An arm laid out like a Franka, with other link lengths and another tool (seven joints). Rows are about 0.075 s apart.
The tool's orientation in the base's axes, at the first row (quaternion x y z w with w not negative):
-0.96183 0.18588 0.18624 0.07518
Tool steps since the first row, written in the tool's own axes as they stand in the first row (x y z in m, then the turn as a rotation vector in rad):
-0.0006 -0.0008 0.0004 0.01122 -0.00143 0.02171
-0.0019 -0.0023 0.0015 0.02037 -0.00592 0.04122
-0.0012 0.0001 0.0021 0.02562 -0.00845 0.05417
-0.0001 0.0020 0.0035 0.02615 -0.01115 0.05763
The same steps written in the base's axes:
-0.0003 0.0010 -0.0001 0.00305 0.00226 -0.02418
-0.0012 0.0031 -0.0005 0.00622 0.00755 -0.04532
-0.0018 0.0008 -0.0015 0.00744 0.01091 -0.05906
-0.0020 -0.0011 -0.0033 0.00779 0.01396 -0.06224

